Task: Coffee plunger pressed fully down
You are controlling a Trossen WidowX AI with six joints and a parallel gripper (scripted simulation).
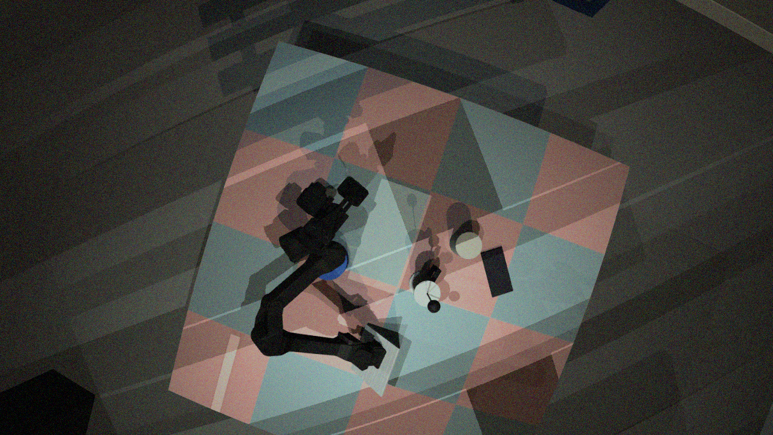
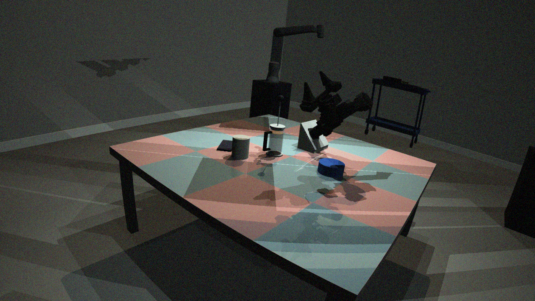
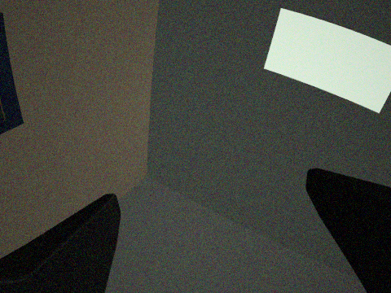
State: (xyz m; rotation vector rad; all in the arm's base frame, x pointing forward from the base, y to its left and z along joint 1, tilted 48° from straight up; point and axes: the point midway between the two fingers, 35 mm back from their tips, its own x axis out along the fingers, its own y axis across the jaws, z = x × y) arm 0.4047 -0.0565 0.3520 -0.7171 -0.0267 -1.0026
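Right now my gripper tip is 140 mm past the glass coffee press, 270 mm to the left of it and 280 mm above it. Round my gripper tip: blue round tin 200 mm behind, 30 mm to the left, 400 mm below; then flat dark slab 30 mm behind, 480 mm to the right, 420 mm below.
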